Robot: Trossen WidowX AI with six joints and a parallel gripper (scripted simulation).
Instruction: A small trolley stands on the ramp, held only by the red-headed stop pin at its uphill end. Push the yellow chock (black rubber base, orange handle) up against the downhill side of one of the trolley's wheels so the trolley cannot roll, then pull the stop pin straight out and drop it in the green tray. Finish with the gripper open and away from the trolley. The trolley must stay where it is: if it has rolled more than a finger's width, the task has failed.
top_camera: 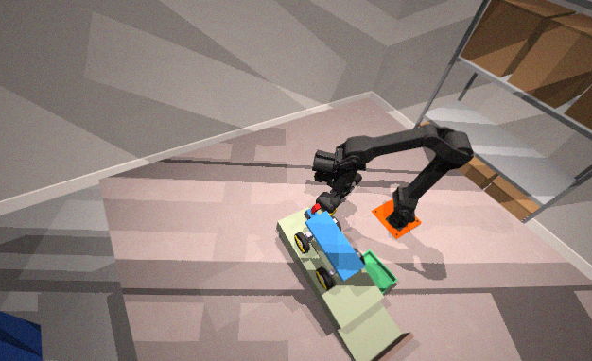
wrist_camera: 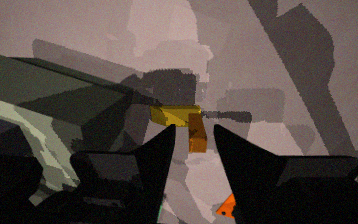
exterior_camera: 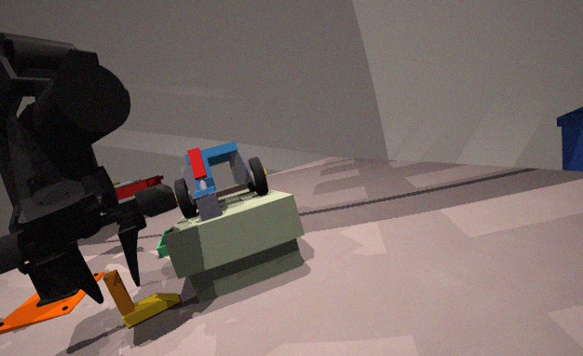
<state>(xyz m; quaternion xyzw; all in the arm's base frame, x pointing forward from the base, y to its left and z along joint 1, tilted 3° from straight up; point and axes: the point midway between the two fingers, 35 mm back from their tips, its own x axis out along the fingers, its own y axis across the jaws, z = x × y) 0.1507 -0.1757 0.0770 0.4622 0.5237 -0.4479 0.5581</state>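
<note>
My gripper tip is 20 mm short of the yellow chock and 20 mm above it. The rest, counted from my gripper tip: blue trolley (170 mm ahead, 120 mm to the left, 70 mm above); pale green ramp (170 mm ahead, 130 mm to the left, 10 mm above); red-headed stop pin (130 mm ahead, 90 mm above, 10 mm to the left).
</note>
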